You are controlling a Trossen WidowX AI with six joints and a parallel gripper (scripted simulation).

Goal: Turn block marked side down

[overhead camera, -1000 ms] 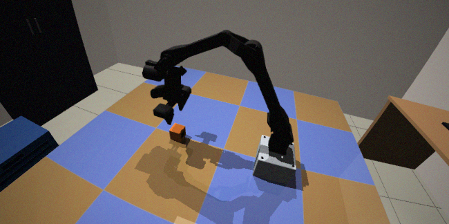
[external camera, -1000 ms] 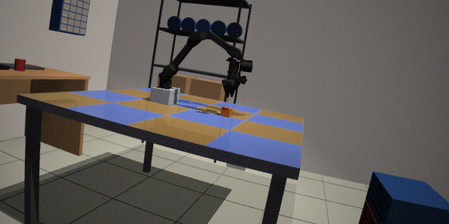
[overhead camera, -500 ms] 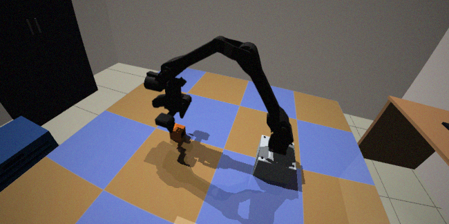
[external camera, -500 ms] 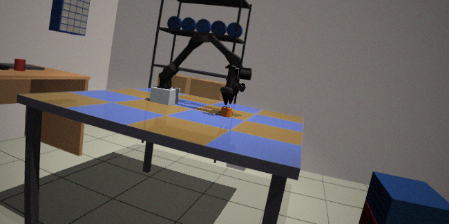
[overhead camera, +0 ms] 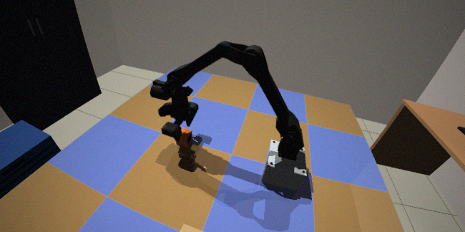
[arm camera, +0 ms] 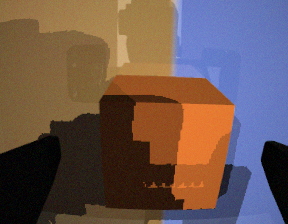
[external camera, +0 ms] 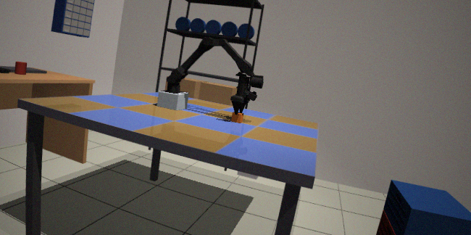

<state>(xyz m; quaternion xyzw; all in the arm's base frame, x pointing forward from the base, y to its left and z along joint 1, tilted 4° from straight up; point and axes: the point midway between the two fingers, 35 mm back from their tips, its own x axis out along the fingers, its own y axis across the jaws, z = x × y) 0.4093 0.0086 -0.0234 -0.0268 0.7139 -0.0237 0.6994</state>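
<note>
The block is 2 cm behind my gripper tip and 2 cm below it.
</note>
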